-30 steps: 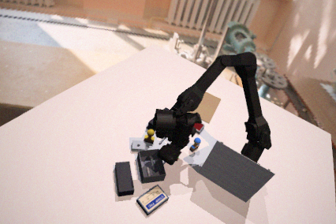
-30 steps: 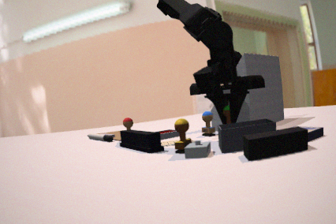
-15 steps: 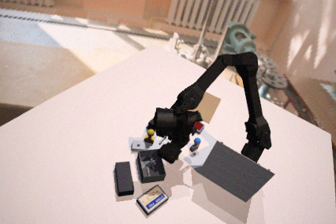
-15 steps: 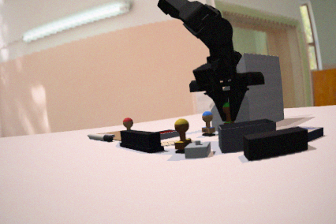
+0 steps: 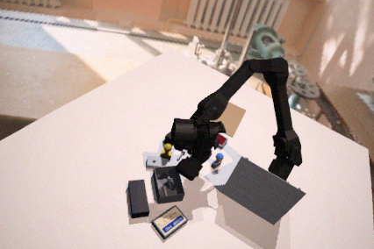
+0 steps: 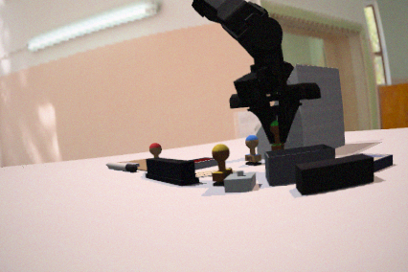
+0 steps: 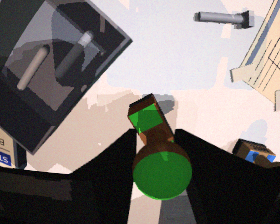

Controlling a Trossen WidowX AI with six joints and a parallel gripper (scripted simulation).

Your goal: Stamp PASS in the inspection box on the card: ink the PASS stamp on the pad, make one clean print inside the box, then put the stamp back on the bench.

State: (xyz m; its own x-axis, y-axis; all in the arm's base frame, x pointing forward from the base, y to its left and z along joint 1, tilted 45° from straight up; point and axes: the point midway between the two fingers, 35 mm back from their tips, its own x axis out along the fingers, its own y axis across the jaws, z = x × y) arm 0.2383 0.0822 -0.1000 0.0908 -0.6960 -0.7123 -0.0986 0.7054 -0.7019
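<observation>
Right now my gripper tip is 40 mm short of the red ink pad, 230 mm to the left of it and 50 mm above it. From my gripper tip the other things lie so: grey tray (30 mm ahead, 90 mm to the left, 40 mm below); screw (90 mm ahead, 60 mm to the right, 50 mm below); green-knobbed stamp (right at my gripper tip).
</observation>
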